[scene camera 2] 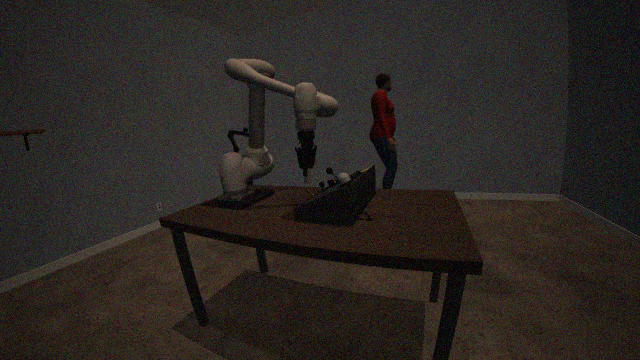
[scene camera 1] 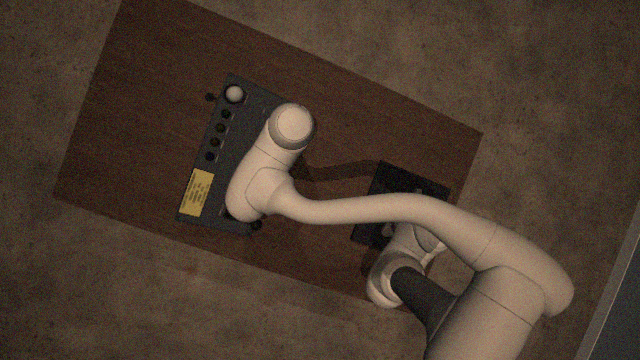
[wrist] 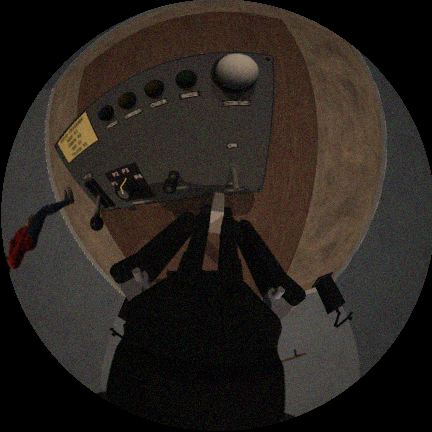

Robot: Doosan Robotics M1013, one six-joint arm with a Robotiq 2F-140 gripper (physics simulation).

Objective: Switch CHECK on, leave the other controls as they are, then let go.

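Places are measured from the arm's base along level axes (x down, y right, z back), in millimetres.
Where they show: gripper, between the fingertips: (scene camera 2: pixel 307 183) (wrist: pixel 217 200); arm's base, origin of its link: (scene camera 2: pixel 236 196).
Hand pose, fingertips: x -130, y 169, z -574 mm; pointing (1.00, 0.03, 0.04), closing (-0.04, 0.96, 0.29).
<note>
Things, the pixels of their top centre, and the offset from my fingertips. "*": a spot on its surface instead.
- small grey toggle lever, centre of its top: (wrist: pixel 235 179) dx +16, dy +35, dz -27 mm
- label, a spot on its surface: (wrist: pixel 232 145) * dx +37, dy +38, dz -85 mm
- white dome, a spot on its surface: (wrist: pixel 237 71) (scene camera 1: pixel 239 96) * dx -54, dy +48, dz -170 mm
- black knob, centre of its top: (wrist: pixel 167 187) dx +9, dy -85, dz -36 mm
- selector, centre of its top: (wrist: pixel 119 192) dx +16, dy -205, dz -49 mm
- ball-ended lever, centre of its top: (wrist: pixel 91 227) (scene camera 1: pixel 256 225) dx -20, dy -327, dz +4 mm
The dark sloped control panel (scene camera 1: pixel 245 107) (scene camera 2: pixel 345 202) (wrist: pixel 200 135) stands on the table. A small grey toggle lever (wrist: pixel 235 178) stands near its low edge, below the ON label (wrist: pixel 232 145). The plate at its base is too blurred to read, and I cannot tell its switched position for certain. My gripper (scene camera 2: pixel 306 176) (wrist: pixel 217 200) is shut and empty, pointing down. Its pale tips are just left of the lever in the wrist view, apparently above the panel's low edge; contact cannot be told. The arm hides the gripper and lever in scene camera 1.
A white dome (scene camera 1: pixel 234 93) (scene camera 2: pixel 343 177) (wrist: pixel 237 71) and a row of dark lamps line the high side. A black knob (wrist: pixel 172 181), a selector (wrist: pixel 123 191) and a ball-ended lever (wrist: pixel 96 221) stand left of the toggle. A person in red (scene camera 2: pixel 383 112) stands beyond the table.
</note>
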